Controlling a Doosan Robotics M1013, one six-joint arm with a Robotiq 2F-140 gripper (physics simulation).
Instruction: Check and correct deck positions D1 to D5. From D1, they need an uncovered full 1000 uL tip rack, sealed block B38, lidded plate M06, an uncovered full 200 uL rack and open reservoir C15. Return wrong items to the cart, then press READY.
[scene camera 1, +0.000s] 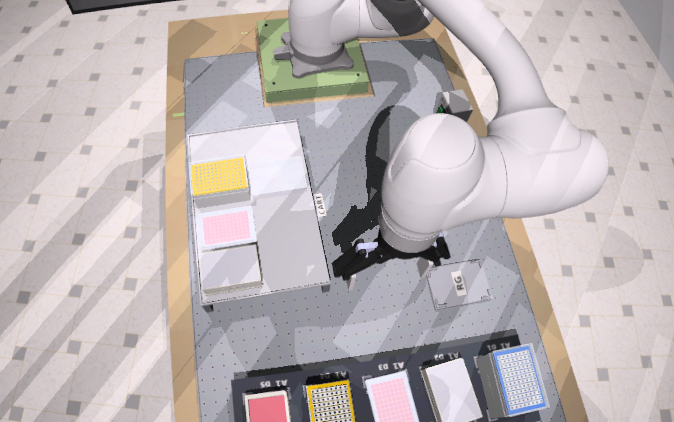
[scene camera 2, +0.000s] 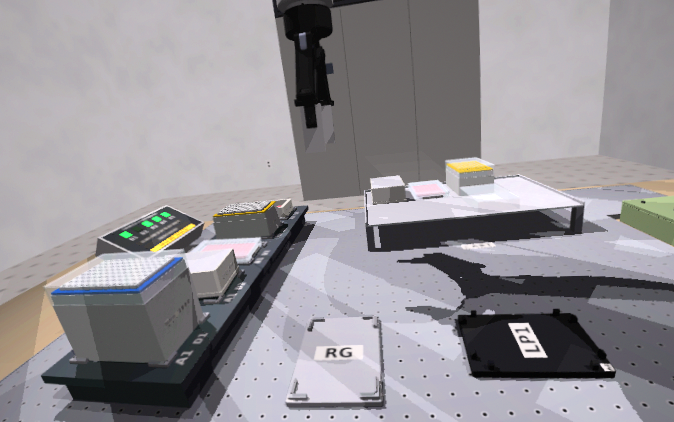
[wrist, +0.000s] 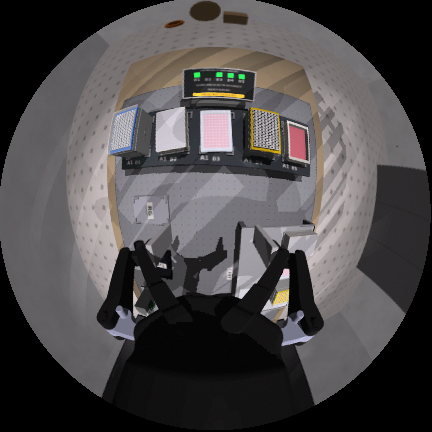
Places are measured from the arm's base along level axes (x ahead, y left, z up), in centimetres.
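Pixels of known places: gripper, fingertip midpoint: (scene camera 1: 385, 276) (scene camera 2: 322, 147) (wrist: 212, 233); arm's base, link origin: (scene camera 1: 316, 51).
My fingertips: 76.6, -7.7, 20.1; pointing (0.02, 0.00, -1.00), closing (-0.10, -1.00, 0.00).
Observation:
Ahead of a thing's pixels: the offset from my fingertips to its top centre, as dx, dy, dz.
My open, empty gripper (scene camera 1: 388, 276) (scene camera 2: 320, 137) (wrist: 212, 242) hangs high between the cart @[-29.8, -20.2, -17.3] (scene camera 1: 295, 240) (scene camera 2: 525, 186) and the RG plate. At D1 a blue-rimmed tip rack @[+25.1, +21.9, -8.6] (scene camera 1: 520, 380) (scene camera 2: 120, 280) (wrist: 124, 130) has a clear cover. A pale block @[+23.4, +9.6, -14.2] (scene camera 1: 452, 392) (scene camera 2: 212, 272) (wrist: 170, 130) sits at D2; its label and exact seating are unclear. A pink plate @[+22.2, -2.4, -16.8] (scene camera 1: 391, 400) (scene camera 2: 232, 250) (wrist: 216, 131) is at D3. At D4 a yellow-rimmed rack @[+20.6, -15.0, -12.5] (scene camera 1: 330, 402) (scene camera 2: 246, 222) (wrist: 265, 131) has a black-and-white top. A red-filled reservoir @[+19.1, -27.4, -15.8] (scene camera 1: 268, 410) (scene camera 2: 284, 206) (wrist: 298, 142) is at D5.
The cart holds a covered yellow rack @[-35.7, -26.6, -10.9] (scene camera 1: 220, 177) (scene camera 2: 469, 175), a pink plate @[-24.9, -27.4, -16.3] (scene camera 1: 226, 227) (scene camera 2: 427, 189) and a pale block @[-14.1, -28.2, -13.7] (scene camera 1: 230, 267) (scene camera 2: 387, 189). The RG plate @[+0.1, +22.8, -22.5] (scene camera 1: 442, 297) (scene camera 2: 340, 380) and black LP1 plate @[-22.5, +24.5, -21.9] (scene camera 2: 485, 345) lie nearby. The panel (scene camera 2: 111, 242) (wrist: 219, 86) shows D2's lamp dark, others green.

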